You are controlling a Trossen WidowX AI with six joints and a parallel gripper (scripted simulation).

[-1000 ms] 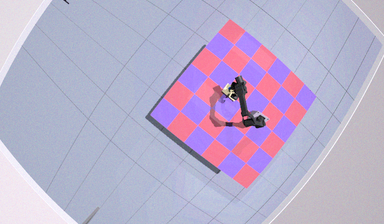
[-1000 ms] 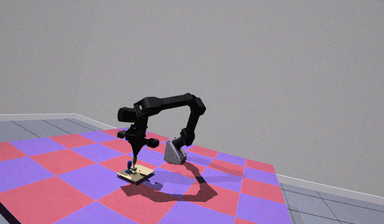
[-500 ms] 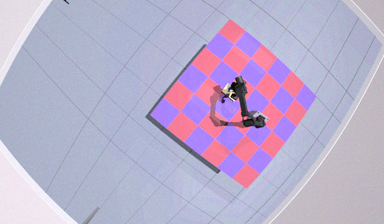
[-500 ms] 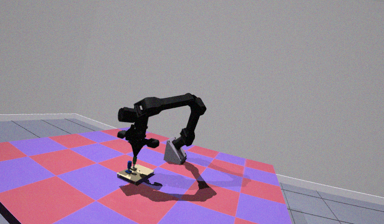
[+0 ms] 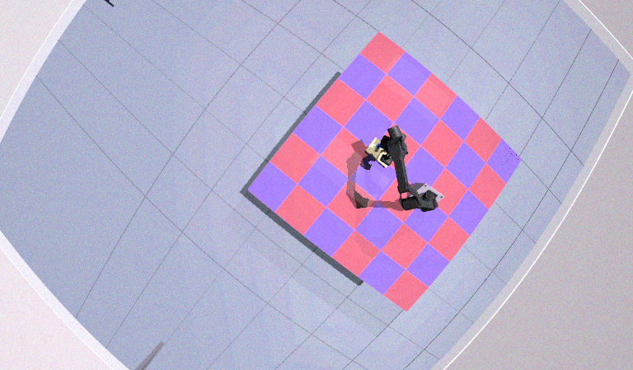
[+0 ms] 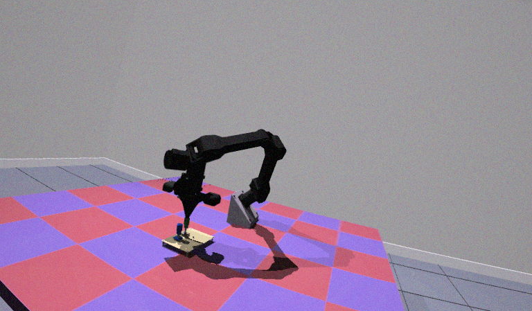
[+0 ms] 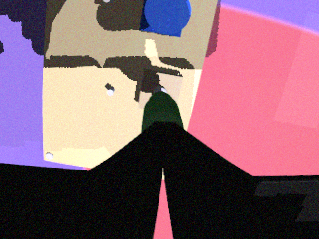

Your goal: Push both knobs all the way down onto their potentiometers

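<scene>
The blue knob lies 50 mm ahead of my gripper tip and 20 mm below it. From my gripper tip the other things lie so: green knob: 20 mm below.
</scene>
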